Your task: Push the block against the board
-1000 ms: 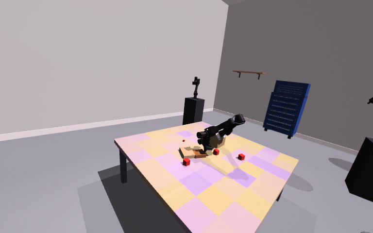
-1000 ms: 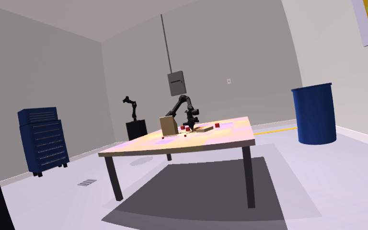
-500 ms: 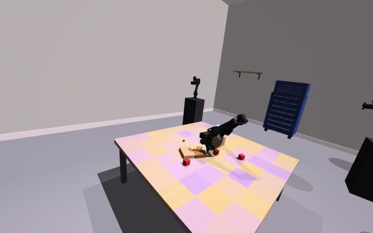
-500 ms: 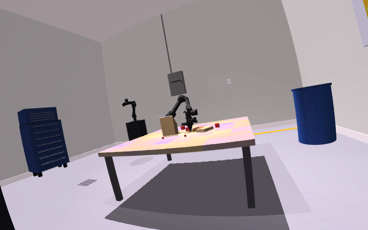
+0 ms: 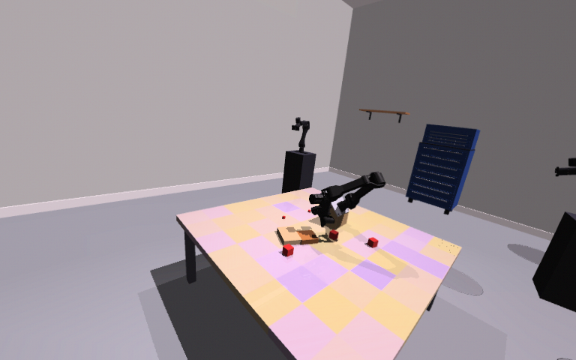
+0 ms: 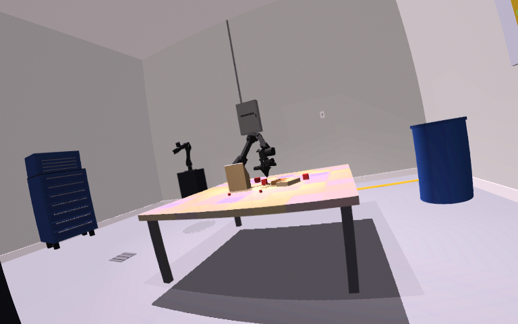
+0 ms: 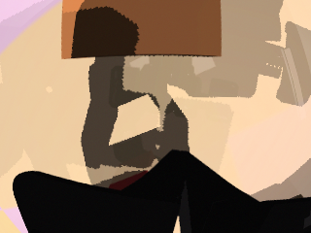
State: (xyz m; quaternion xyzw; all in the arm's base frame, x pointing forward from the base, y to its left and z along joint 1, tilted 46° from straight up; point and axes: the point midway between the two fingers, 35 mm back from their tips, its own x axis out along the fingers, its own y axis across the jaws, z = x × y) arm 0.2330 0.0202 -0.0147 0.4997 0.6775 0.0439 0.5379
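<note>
Now: the orange square block 10 cm ahead of my gripper tip, 3 cm to the right of it and 4 cm below it. Also, from my gripper tip: light tan board (17 cm ahead, 11 cm to the right, 4 cm below).
</note>
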